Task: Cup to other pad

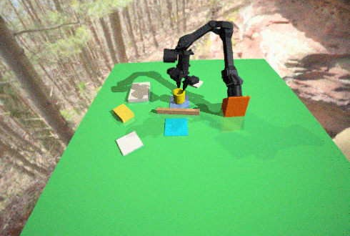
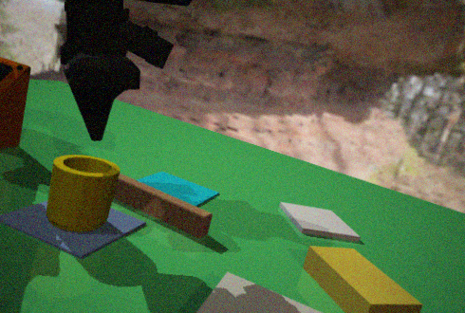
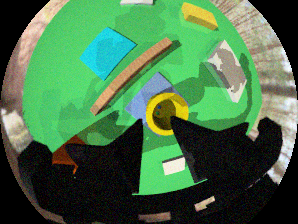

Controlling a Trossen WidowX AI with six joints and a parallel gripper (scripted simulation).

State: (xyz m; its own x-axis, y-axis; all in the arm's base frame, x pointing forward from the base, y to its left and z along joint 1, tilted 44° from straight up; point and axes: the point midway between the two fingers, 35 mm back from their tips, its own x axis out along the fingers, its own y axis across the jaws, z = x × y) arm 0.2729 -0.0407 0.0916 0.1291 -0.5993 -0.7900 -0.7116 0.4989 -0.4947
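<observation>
Right now my gripper tip is 10 mm short of the yellow cup, 20 mm to the left of it and 70 mm above it. The rest, counted from my gripper tip: cyan pad (30 mm ahead, 180 mm to the left, 110 mm below); then brown wooden bar (20 mm ahead, 80 mm to the left, 100 mm below); then blue-grey pad (10 mm ahead, 20 mm to the right, 110 mm below).
</observation>
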